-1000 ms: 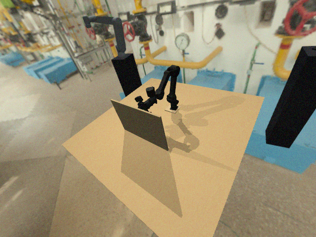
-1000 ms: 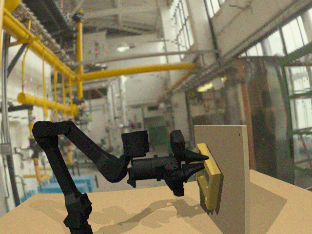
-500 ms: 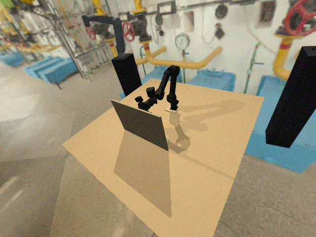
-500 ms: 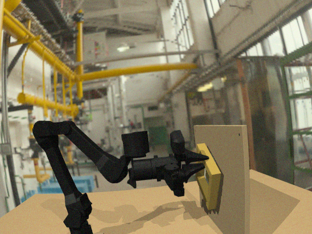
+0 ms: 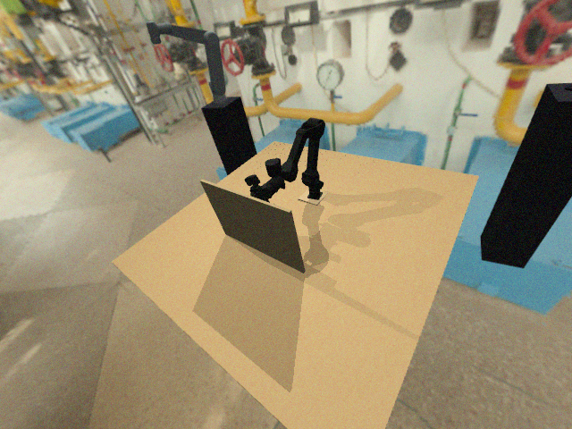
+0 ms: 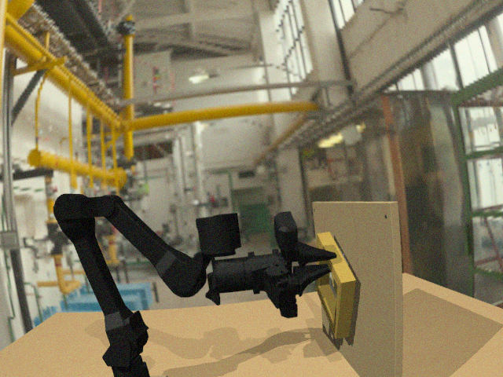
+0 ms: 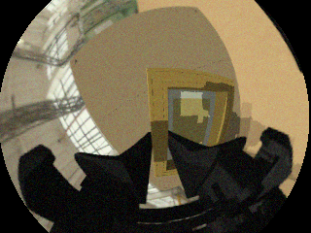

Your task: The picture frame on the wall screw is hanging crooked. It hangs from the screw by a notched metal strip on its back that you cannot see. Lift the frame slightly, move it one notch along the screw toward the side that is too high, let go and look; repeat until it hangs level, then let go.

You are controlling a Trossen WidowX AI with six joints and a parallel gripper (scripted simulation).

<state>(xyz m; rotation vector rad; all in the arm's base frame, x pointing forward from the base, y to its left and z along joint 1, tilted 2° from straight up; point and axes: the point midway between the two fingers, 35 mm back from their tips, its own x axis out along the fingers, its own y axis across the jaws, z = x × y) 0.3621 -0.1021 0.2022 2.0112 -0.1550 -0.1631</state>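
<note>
My gripper tip is 50 mm above the yellow picture frame, 20 mm to the right of it and 10 mm short of it. From my gripper tip the other things lie so: tan wall panel 60 mm below, 20 mm ahead, 10 mm to the left.
</note>
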